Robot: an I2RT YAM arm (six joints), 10 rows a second.
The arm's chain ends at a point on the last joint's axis. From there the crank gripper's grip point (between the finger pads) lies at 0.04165 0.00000 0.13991 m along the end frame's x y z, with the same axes.
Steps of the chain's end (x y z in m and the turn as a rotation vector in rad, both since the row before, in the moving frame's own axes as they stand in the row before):
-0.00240, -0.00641, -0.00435, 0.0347, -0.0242, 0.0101
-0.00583, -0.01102, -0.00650, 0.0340, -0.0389, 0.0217
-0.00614, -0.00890, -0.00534, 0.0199, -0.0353, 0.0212
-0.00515, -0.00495, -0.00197, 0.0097, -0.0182, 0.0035
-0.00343, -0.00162, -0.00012, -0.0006, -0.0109, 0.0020
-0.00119, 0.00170, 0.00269, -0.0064, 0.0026, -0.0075
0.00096, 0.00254, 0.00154, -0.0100, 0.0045, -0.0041
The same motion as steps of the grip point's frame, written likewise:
-0.00577, -0.01088, -0.00346, 0.0347, -0.0242, 0.0101
-0.01126, -0.01496, -0.00505, 0.0340, -0.0389, 0.0217
-0.01108, -0.01087, -0.00398, 0.0199, -0.0353, 0.0212
-0.00770, -0.00617, -0.00124, 0.0097, -0.0182, 0.0035
-0.00496, -0.00145, 0.00033, -0.0006, -0.0109, 0.0020
-0.00082, 0.00228, 0.00258, -0.0064, 0.0026, -0.0075
0.00159, 0.00377, 0.00135, -0.0100, 0.0045, -0.0041

